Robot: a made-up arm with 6 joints.
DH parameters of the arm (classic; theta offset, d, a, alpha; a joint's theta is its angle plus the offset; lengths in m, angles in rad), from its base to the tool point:
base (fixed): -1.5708 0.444 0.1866 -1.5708
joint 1: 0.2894 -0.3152 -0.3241 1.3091
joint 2: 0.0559 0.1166 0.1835 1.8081
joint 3: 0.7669 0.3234 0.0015 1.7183
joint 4: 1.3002 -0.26 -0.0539 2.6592
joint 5: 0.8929 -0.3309 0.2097 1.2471
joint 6: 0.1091 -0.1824 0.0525 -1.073
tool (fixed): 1.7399 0.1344 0 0
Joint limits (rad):
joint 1: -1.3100..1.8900
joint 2: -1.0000..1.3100
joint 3: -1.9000..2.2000
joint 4: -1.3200..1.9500
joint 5: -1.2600..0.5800
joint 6: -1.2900..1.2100
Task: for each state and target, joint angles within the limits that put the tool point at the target. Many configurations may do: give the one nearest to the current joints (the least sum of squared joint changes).
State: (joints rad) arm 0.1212 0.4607 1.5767 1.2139 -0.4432 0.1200
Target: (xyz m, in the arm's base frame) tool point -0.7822 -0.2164 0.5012
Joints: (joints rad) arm 0.2190 -0.0657 1.4789 0.9810 -0.8683 -0.2962
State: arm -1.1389 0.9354 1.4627 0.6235 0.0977 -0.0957
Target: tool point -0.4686 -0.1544 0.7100
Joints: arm -0.9067 0.6050 1.4571 0.7363 -0.1011 -0.3826
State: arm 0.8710 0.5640 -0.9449 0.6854 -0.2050 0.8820
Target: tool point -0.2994 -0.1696 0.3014
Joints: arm 0.9147 0.9715 -0.7600 0.7031 -0.3197 0.2186
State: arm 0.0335 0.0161 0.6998 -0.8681 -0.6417 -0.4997
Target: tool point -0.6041 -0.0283 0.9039
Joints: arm 0.0817 -0.4921 1.1950 -1.2695 -0.7323 -0.5446
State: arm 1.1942 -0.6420 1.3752 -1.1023 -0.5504 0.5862
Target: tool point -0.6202 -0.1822 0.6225
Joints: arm 0.8108 -0.4424 1.1799 -1.3200 0.0758 0.7836
